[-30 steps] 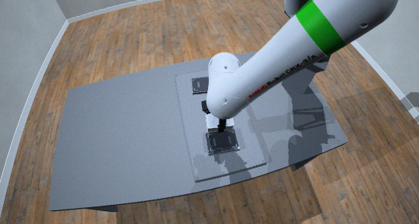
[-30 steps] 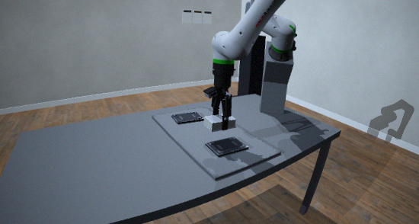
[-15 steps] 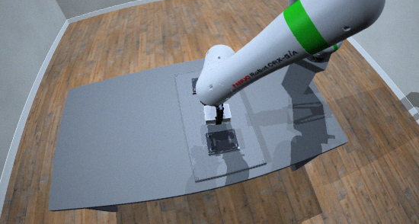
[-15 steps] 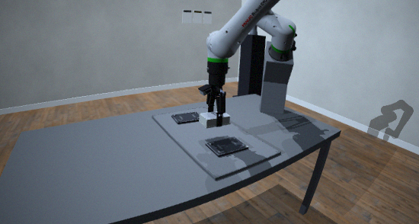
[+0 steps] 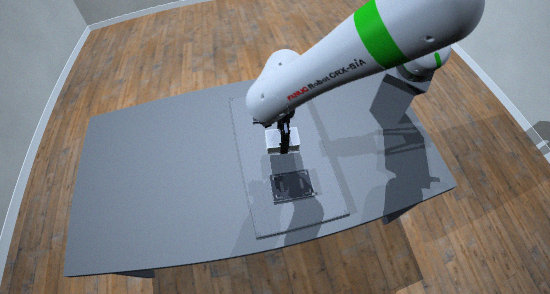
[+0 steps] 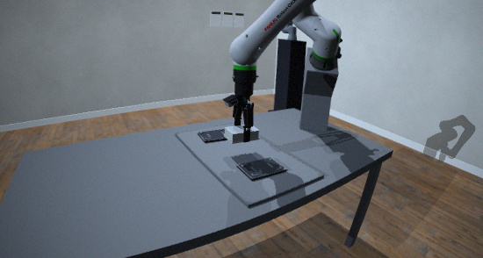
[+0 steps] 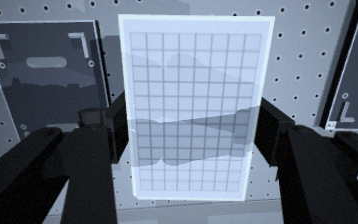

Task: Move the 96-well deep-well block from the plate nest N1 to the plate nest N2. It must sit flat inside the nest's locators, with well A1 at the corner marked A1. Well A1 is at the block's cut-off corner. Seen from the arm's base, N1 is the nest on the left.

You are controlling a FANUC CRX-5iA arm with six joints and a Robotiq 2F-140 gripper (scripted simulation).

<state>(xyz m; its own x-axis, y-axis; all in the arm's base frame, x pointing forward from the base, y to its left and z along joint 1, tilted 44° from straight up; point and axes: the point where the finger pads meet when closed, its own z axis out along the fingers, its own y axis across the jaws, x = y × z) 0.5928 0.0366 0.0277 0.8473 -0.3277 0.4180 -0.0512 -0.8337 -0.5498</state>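
Now: the plate nest 10 mm ahead of my hand, 230 mm to the right of it and 100 mm below it. Round my hand: white 96-well deep-well block (10 mm below).
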